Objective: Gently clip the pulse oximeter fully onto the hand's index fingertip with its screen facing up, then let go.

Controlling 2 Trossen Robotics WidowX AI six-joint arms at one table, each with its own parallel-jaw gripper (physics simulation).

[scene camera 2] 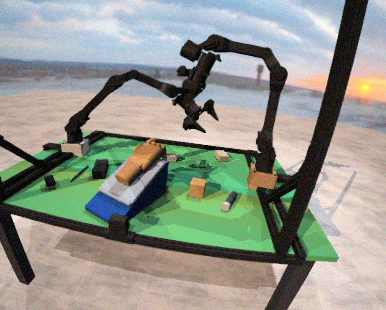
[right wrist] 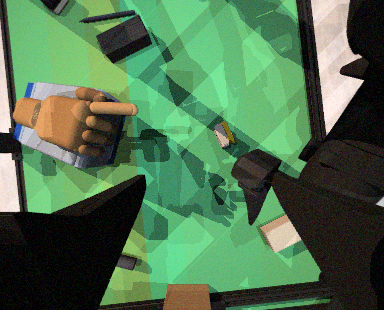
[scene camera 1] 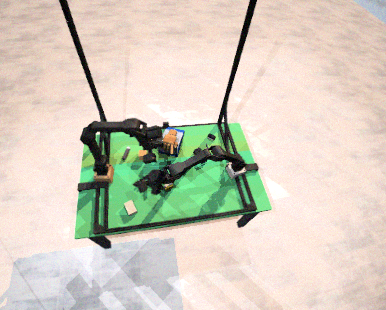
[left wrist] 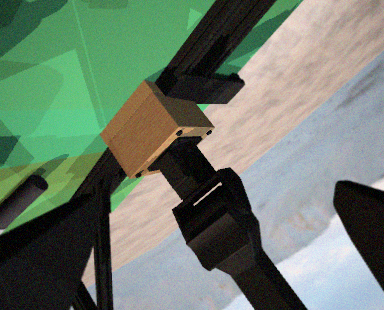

Labels:
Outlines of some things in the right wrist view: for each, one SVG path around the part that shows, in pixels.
My left gripper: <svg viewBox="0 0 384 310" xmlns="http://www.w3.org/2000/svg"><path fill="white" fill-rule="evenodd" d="M321 272L318 280L321 283L329 284ZM260 149L252 150L239 157L231 171L232 177L238 180L238 186L243 190L249 225L255 222L272 186L274 173L287 175L278 170L282 160ZM311 138L298 157L300 160L307 162L300 172L299 180L376 204L384 197L384 157L346 143L330 132L323 142Z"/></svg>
My right gripper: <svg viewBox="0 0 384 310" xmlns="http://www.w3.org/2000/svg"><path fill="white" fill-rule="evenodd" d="M145 175L132 177L96 195L50 214L0 212L0 310L98 310L140 211L146 191ZM274 173L272 188L281 207L345 310L384 310L384 207L282 173Z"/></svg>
A pale block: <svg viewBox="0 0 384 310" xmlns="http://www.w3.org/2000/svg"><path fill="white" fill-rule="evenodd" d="M287 215L260 227L269 247L275 253L302 240Z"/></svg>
A black block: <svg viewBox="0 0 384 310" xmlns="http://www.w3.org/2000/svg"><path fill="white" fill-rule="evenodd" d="M139 14L96 36L105 55L112 63L152 44L149 33Z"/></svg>

